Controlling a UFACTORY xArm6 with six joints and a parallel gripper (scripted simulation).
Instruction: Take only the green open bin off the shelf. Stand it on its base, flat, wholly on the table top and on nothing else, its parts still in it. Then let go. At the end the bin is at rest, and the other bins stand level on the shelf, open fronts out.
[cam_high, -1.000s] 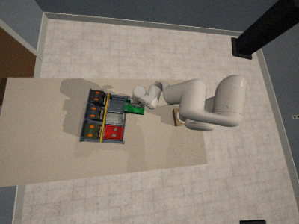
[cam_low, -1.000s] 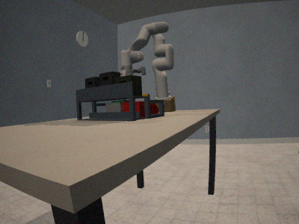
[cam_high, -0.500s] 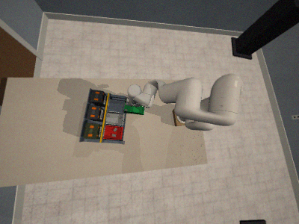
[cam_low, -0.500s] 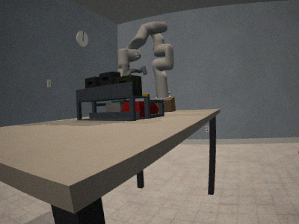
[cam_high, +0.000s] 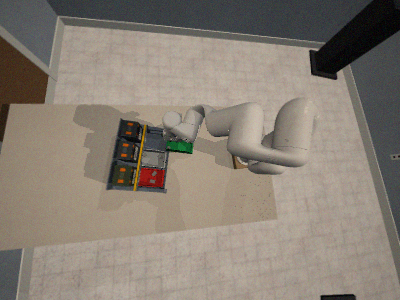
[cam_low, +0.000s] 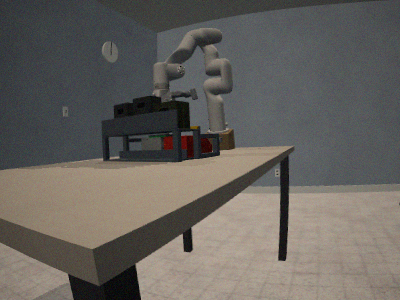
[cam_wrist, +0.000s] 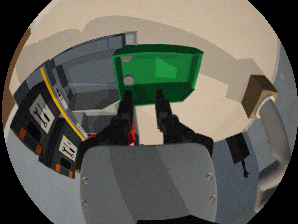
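My hand is 4 cm past the green open bin and 10 cm above it. Also, from my hand: yellow strip 18 cm ahead, 11 cm to the left, 4 cm below; red bin 12 cm ahead, 22 cm to the left, 10 cm below; grey bin 13 cm ahead, 11 cm to the left, 10 cm below.
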